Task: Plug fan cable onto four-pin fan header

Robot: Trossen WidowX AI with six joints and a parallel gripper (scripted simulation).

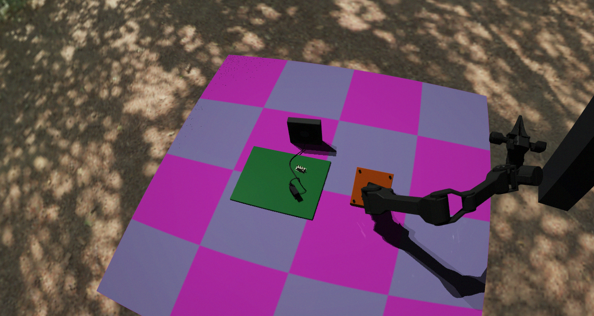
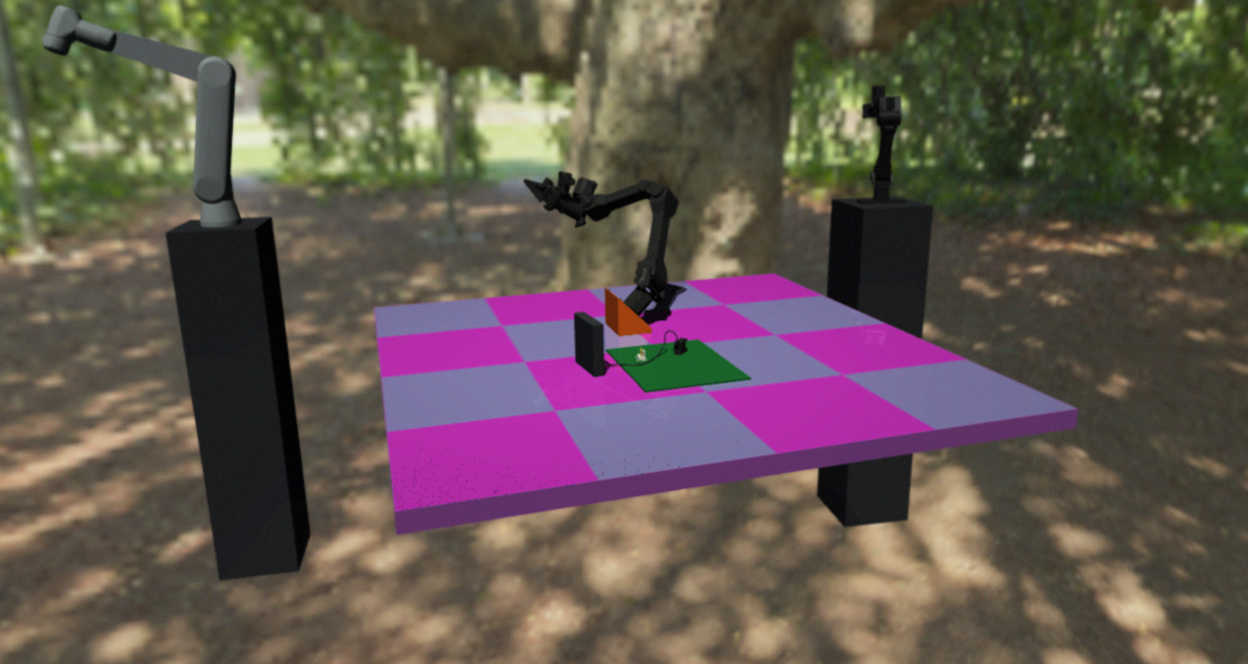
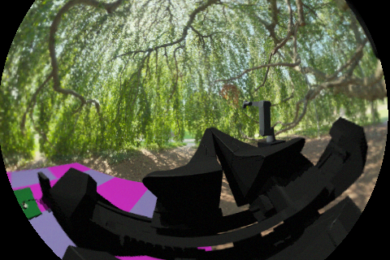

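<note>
My gripper tip is now 67 cm short of the black plug, 33 cm above it and 31 cm to the right of it. Round my gripper tip: black fan: 72 cm ahead, 29 cm below, 9 cm to the left; then green board: 74 cm ahead, 37 cm below, 27 cm to the left.
</note>
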